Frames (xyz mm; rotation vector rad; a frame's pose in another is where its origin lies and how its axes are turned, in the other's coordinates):
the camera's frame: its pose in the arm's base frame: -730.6 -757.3 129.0 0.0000 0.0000 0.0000
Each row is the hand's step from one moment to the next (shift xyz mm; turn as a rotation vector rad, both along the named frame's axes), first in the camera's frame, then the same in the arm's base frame.
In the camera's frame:
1: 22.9 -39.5 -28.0 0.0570 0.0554 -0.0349
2: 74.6 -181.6 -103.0 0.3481 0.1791 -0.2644
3: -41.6 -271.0 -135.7 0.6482 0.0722 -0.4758
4: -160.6 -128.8 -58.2 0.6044 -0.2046 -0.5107
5: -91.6 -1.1 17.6 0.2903 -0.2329 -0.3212
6: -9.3 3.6 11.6 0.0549 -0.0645 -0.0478
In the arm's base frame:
1: 22.9 -39.5 -28.0 0.0570 0.0554 -0.0349
2: 74.6 -181.6 -103.0 0.3481 0.1791 -0.2644
3: -41.6 -271.0 -135.7 0.6482 0.0722 -0.4758
4: -160.6 -128.8 -58.2 0.6044 -0.2046 -0.5107
5: -91.6 -1.1 17.6 0.2903 -0.2329 -0.3212
6: -9.3 3.6 11.6 0.0549 -0.0645 -0.0478

